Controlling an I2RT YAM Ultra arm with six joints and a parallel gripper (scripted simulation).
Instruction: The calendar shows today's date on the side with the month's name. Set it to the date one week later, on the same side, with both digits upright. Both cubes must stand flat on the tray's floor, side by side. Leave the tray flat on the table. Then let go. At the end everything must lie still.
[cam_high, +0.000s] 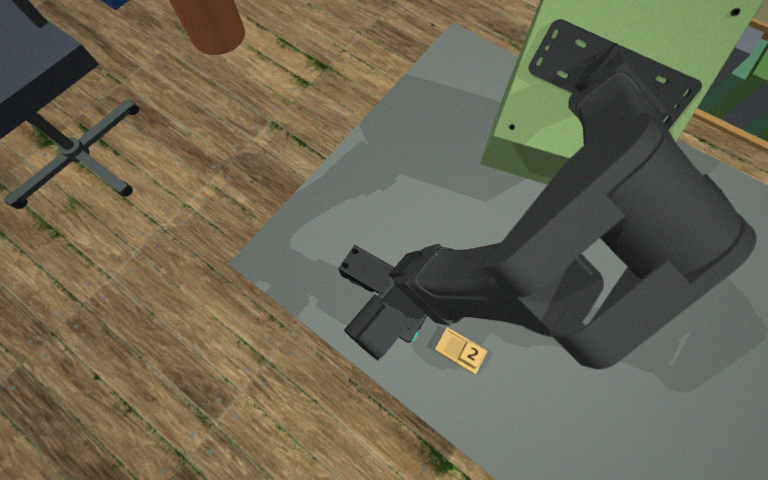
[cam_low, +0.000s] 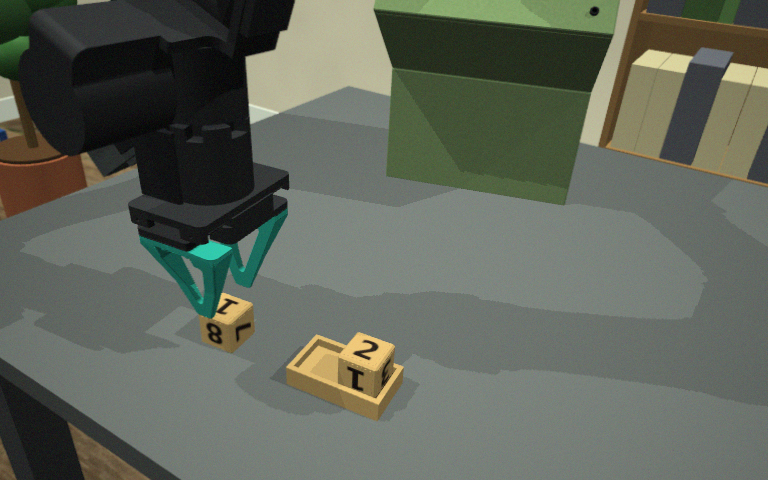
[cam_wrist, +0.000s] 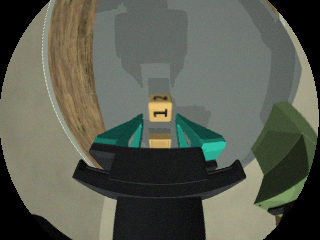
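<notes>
Now: the tray 110 mm to the left of my hand, 40 mm below it and 10 mm behind it.
</notes>
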